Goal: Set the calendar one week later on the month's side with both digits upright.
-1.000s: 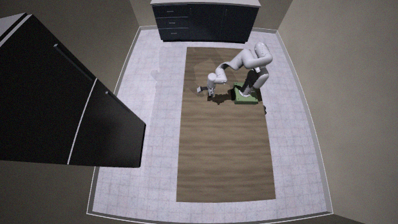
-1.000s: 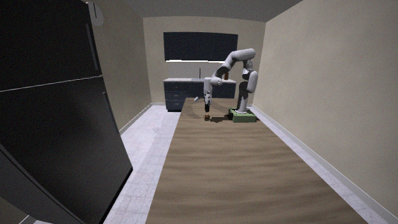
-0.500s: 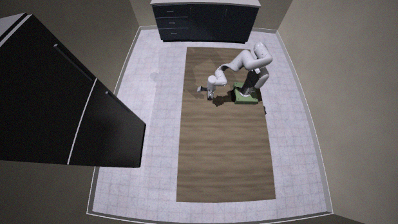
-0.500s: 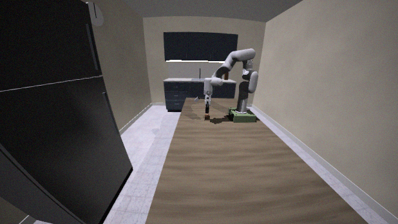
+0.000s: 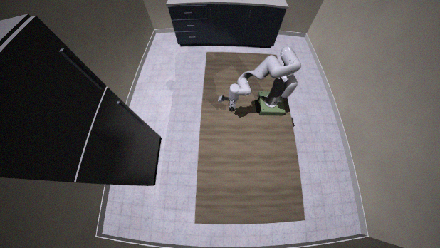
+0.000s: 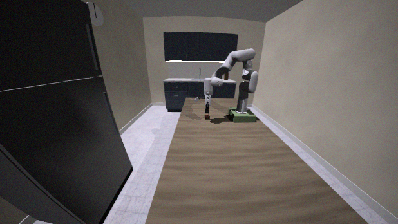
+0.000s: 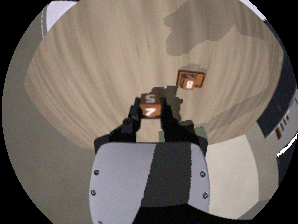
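My hand is 120 mm above the calendar tray, 100 mm to the left of it and 20 mm past it. From my hand the other things lie so: calendar cube 20 mm below.
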